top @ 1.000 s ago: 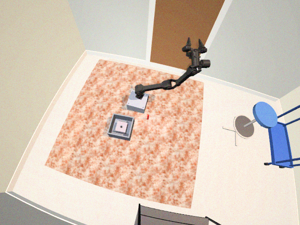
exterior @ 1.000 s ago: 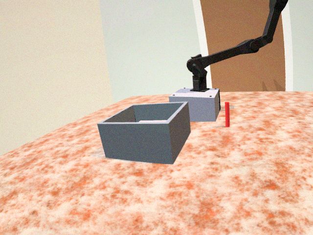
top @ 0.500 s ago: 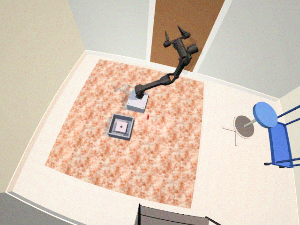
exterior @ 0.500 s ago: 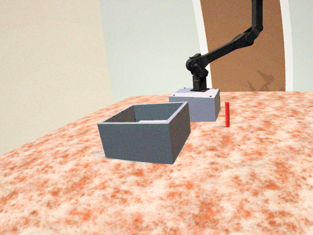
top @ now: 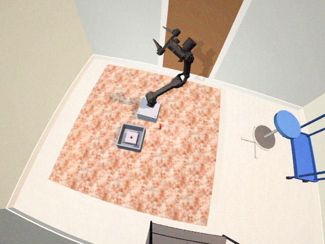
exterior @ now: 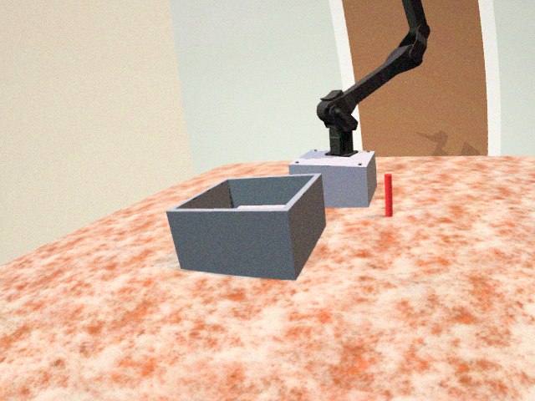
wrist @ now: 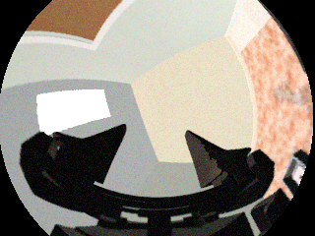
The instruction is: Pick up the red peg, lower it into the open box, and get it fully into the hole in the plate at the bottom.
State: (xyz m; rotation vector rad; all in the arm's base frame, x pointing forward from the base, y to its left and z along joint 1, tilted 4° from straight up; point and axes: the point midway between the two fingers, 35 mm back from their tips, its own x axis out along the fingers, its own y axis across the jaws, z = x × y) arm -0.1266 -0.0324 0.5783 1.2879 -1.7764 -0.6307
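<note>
The red peg is 270 mm ahead of my gripper tip, 180 mm to the left of it and 650 mm below it. The rest, counted from my gripper tip: pale plate: 460 mm ahead, 10 mm to the left, 640 mm below; then grey box: 460 mm ahead, 10 mm to the left, 660 mm below.
</note>
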